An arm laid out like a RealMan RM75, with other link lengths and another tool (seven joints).
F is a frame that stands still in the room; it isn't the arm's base.
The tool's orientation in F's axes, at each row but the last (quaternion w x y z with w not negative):
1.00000 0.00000 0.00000 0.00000
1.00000 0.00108 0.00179 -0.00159
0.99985 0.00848 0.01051 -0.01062
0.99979 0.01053 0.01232 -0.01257
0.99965 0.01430 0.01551 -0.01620
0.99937 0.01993 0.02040 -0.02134
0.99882 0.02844 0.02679 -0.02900
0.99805 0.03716 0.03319 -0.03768
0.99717 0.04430 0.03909 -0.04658
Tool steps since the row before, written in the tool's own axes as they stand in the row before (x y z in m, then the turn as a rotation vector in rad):
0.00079 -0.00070 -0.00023 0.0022 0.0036 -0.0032
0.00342 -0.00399 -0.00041 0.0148 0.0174 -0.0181
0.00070 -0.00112 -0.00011 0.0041 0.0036 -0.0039
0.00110 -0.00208 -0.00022 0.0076 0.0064 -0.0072
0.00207 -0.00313 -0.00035 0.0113 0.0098 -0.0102
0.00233 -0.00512 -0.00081 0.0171 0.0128 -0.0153
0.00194 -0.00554 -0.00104 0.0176 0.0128 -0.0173
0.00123 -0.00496 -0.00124 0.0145 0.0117 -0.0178
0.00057 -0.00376 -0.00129 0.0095 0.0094 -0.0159
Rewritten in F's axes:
0.00079 -0.00070 -0.00023 0.0022 0.0036 -0.0032
0.00341 -0.00400 -0.00043 0.0148 0.0174 -0.0181
0.00067 -0.00113 -0.00014 0.0041 0.0036 -0.0039
0.00104 -0.00210 -0.00029 0.0076 0.0064 -0.0073
0.00195 -0.00318 -0.00050 0.0113 0.0097 -0.0103
0.00207 -0.00518 -0.00111 0.0170 0.0127 -0.0155
0.00155 -0.00557 -0.00145 0.0174 0.0128 -0.0175
0.00076 -0.00493 -0.00167 0.0142 0.0119 -0.0179
0.00011 -0.00366 -0.00165 0.0092 0.0099 -0.0158

